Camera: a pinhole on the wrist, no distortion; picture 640 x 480 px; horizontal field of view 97.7 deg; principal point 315.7 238.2 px. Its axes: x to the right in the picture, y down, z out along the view. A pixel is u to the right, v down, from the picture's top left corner.
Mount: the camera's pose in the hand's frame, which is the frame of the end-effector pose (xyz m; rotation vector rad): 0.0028 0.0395 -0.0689 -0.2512 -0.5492 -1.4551
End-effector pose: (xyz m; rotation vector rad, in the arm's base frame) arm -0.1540 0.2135 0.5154 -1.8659 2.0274 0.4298
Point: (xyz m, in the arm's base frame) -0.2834 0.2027 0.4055
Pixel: 316 410
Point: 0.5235 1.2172 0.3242
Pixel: outside the picture
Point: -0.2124 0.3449 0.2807
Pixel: 442 284
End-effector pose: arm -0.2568 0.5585 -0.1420 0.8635 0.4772 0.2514
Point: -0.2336 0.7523 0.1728
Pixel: 82 301
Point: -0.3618 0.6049 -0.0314
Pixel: outside the picture
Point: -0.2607 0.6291 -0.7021
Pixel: behind the camera
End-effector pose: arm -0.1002 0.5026 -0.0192 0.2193 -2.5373 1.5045
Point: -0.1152 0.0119 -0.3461
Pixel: 471 268
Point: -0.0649 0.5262 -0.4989
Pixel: 194 202
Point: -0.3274 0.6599 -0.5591
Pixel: 68 361
